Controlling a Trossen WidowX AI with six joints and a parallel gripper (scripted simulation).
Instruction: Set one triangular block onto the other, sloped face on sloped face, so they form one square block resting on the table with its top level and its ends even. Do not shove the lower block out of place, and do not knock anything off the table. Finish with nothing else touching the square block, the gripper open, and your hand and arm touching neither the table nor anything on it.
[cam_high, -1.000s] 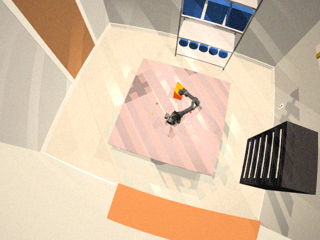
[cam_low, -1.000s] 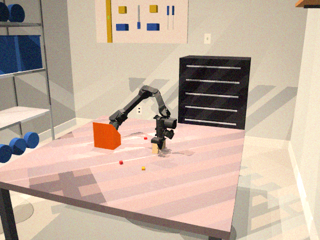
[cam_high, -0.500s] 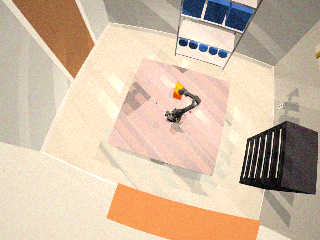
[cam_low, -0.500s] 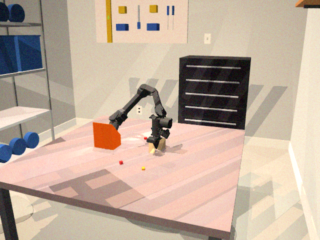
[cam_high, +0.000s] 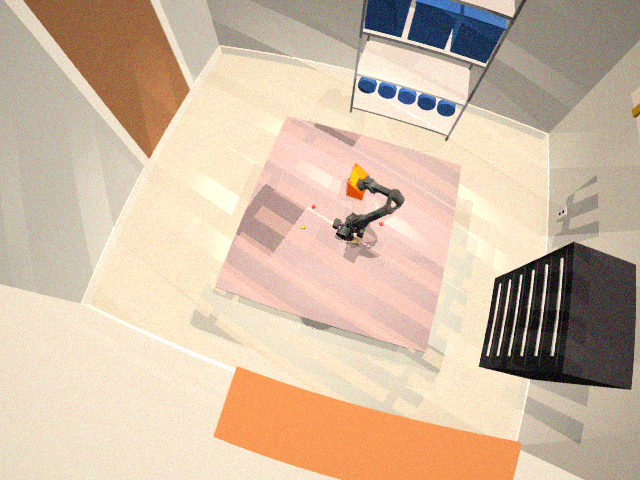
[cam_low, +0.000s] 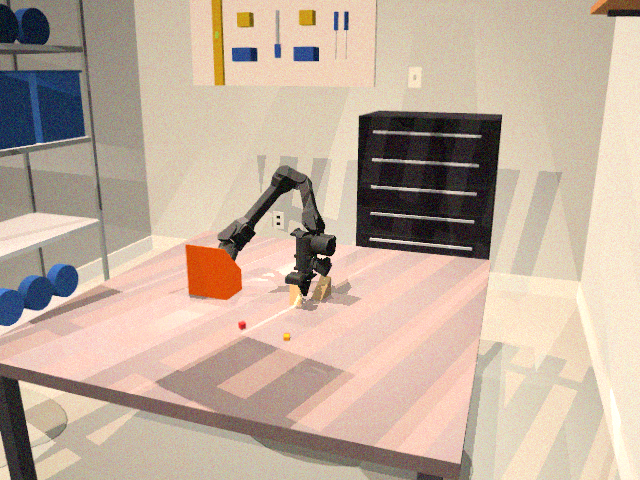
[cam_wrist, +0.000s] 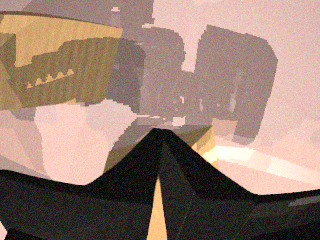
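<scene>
Now: the tan triangular block 4 cm behind my gripper tip. Round my gripper tip: small yellow cube: 8 cm ahead, 26 cm to the right, 1 cm below; small red cube: 7 cm behind, 26 cm to the right, 1 cm below.
</scene>
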